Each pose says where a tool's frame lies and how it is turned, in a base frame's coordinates. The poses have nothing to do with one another.
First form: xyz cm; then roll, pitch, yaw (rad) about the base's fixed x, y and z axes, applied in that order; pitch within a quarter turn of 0, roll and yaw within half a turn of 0.
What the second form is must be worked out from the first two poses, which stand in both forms.
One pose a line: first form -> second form
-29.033, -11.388, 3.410, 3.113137, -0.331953, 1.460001 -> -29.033, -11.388, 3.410, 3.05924, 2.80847, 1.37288
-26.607, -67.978, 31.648, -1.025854, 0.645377, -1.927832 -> -26.607, -67.978, 31.648, -0.84888, 1.14383, -0.70667
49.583, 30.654, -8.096, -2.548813, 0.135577, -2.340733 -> 49.583, 30.654, -8.096, -1.33131, 2.53532, -0.57191
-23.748, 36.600, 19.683, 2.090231, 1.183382, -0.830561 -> -23.748, 36.600, 19.683, 0.34043, 1.75945, -2.88827
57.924, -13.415, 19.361, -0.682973, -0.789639, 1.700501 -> 57.924, -13.415, 19.361, -2.58244, 0.99301, -2.29431
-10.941, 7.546, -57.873, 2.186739, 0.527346, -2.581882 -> -10.941, 7.546, -57.873, 0.95109, 2.09352, 1.78832
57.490, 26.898, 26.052, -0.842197, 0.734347, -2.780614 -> 57.490, 26.898, 26.052, -0.69067, 1.05386, -1.74876
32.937, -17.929, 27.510, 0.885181, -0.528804, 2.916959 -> 32.937, -17.929, 27.510, 2.21742, 0.99242, 0.95478
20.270, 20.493, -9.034, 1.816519, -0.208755, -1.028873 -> 20.270, 20.493, -9.034, 1.78582, 1.81108, -2.54774
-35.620, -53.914, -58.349, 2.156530, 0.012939, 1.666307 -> -35.620, -53.914, -58.349, 1.55527, 2.15647, 0.08693
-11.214, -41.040, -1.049, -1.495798, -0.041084, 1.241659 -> -11.214, -41.040, -1.049, -1.61200, 1.49586, 2.81554
